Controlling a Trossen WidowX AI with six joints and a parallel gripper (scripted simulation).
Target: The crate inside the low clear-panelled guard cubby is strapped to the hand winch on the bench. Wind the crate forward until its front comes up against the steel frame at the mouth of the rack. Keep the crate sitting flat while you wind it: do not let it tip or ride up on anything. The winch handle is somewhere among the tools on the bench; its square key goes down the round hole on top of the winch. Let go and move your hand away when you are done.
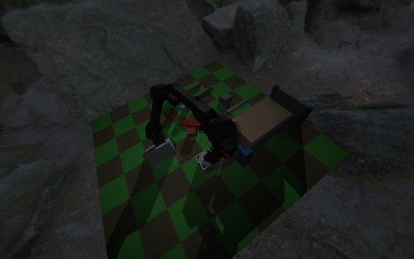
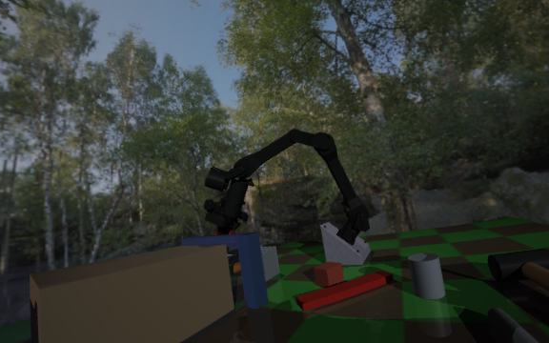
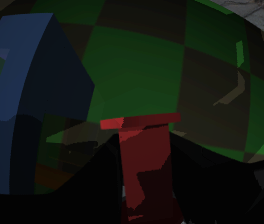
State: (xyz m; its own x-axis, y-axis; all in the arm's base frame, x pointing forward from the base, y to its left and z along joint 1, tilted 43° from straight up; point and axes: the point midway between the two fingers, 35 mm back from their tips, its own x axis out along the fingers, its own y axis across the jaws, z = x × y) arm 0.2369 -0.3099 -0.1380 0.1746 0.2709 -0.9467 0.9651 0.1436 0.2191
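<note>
The winch handle lies 30 mm behind my gripper tip, 40 mm to the left of it and 30 mm below it. Round my gripper tip: winch 100 mm behind, 70 mm to the left, 100 mm below; blue steel frame 80 mm ahead, 70 mm to the left, 30 mm below; red grip 20 mm to the left.
</note>
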